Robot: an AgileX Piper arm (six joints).
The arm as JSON. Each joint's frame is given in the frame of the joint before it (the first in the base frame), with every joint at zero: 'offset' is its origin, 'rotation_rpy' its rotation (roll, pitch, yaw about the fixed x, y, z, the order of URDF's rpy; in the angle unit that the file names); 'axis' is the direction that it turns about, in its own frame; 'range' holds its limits. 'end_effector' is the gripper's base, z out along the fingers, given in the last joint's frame.
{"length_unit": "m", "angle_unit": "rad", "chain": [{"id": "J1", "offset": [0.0, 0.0, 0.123], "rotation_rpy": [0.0, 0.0, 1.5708], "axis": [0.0, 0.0, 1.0], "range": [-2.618, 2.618]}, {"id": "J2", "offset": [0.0, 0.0, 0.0], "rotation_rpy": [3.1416, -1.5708, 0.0], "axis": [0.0, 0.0, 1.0], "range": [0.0, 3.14]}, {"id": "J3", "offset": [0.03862, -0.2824, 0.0], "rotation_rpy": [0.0, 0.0, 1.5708], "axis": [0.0, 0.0, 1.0], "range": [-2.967, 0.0]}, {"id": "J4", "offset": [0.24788, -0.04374, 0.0], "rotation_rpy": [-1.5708, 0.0, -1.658], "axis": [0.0, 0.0, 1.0], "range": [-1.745, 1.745]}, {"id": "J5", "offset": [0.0, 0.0, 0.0], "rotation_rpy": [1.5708, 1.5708, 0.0], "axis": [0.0, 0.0, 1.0], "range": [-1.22, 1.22]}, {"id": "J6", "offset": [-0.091, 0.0, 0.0], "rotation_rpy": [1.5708, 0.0, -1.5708], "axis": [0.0, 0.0, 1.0], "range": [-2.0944, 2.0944]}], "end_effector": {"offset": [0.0, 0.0, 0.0], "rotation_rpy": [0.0, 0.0, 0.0]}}
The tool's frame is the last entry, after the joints.
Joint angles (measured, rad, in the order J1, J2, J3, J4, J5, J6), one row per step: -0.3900, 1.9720, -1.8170, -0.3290, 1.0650, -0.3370; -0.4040, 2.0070, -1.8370, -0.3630, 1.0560, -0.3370; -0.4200, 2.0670, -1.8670, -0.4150, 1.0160, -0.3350; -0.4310, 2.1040, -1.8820, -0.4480, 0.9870, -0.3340; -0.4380, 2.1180, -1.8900, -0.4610, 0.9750, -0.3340; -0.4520, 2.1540, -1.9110, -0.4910, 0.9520, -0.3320; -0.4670, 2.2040, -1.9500, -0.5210, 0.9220, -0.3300; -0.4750, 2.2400, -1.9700, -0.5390, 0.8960, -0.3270; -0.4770, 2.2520, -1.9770, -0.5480, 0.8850, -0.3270; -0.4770, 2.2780, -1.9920, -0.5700, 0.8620, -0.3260; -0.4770, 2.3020, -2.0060, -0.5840, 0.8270, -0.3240; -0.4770, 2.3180, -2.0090, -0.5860, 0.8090, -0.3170; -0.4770, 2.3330, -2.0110, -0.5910, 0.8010, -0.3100; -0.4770, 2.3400, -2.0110, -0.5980, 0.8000, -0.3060
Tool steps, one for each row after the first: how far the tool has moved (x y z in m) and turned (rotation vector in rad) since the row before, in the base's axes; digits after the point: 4 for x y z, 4 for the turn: 0.0039, -0.0109, -0.0084, -0.0285, 0.0190, -0.0084; 0.0093, -0.0153, -0.0155, -0.0483, 0.0127, 0.0025; 0.0051, -0.0098, -0.0107, -0.0300, 0.0084, 0.0043; 0.0014, -0.0050, -0.0034, -0.0130, 0.0008, 0.0000; 0.0038, -0.0108, -0.0092, -0.0272, 0.0061, -0.0008; 0.0066, -0.0127, -0.0108, -0.0307, -0.0027, 0.0026; 0.0048, -0.0073, -0.0104, -0.0159, -0.0005, 0.0057; 0.0019, -0.0023, -0.0032, -0.0090, -0.0004, 0.0052; 0.0050, -0.0032, -0.0071, -0.0207, 0.0007, 0.0154; 0.0058, -0.0026, -0.0064, -0.0171, -0.0139, 0.0200; 0.0029, -0.0009, -0.0067, 0.0013, -0.0061, 0.0050; 0.0018, -0.0009, -0.0067, 0.0015, 0.0032, 0.0003; 0.0004, -0.0006, -0.0034, -0.0019, 0.0061, -0.0008
